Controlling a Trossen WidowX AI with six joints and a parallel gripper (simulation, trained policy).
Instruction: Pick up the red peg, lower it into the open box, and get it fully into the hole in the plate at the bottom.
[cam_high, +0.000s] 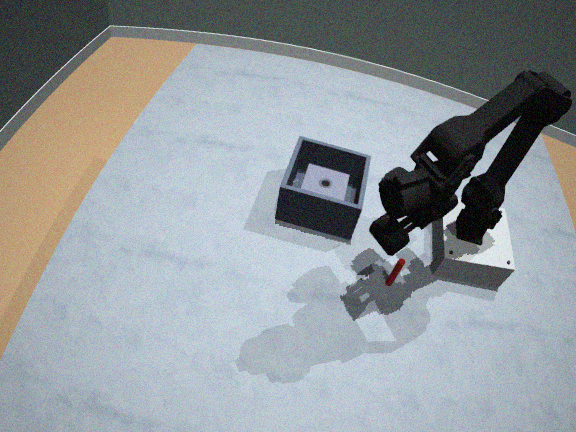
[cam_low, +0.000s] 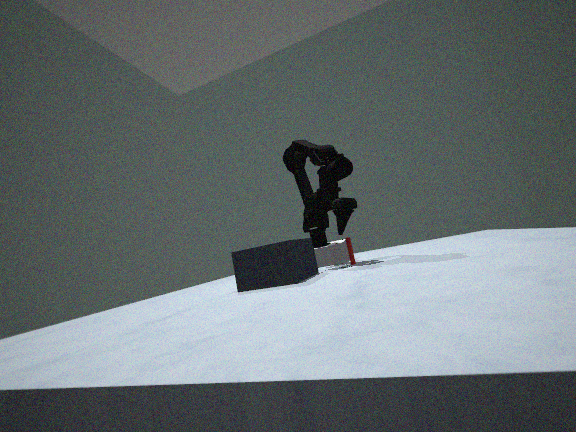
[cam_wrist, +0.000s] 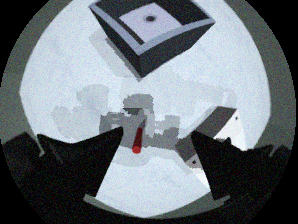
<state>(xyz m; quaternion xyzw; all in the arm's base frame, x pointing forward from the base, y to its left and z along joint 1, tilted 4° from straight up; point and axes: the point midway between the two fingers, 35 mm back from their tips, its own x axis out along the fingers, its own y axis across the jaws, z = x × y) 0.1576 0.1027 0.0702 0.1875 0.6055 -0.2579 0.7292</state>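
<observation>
Right now the red peg is 50 mm below my gripper tip, 40 mm to the left of it and 10 mm behind it. From my gripper tip the other things lie so: pale plate: 170 mm ahead, 110 mm to the right, 50 mm below; then dark box: 170 mm ahead, 110 mm to the right, 70 mm below.
</observation>
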